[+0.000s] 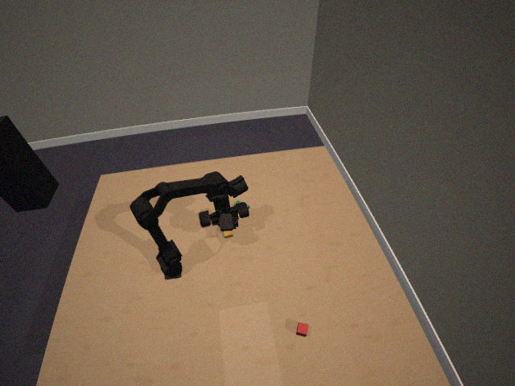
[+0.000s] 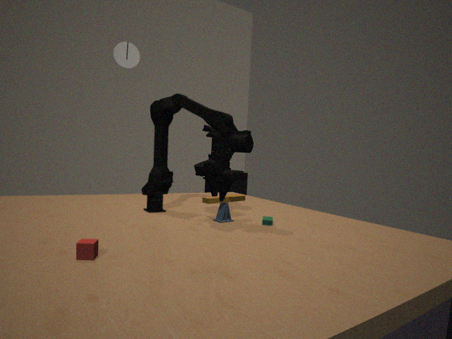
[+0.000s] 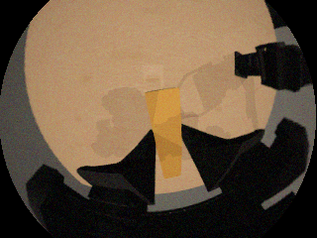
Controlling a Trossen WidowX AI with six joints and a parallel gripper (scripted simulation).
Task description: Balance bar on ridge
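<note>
Right now the bar is 30 mm to the left of my gripper tip. From my gripper tip the other things lie so: red cube (420 mm to the right, 210 mm ahead, 50 mm below); small green block (150 mm to the left, 80 mm ahead, 60 mm below).
</note>
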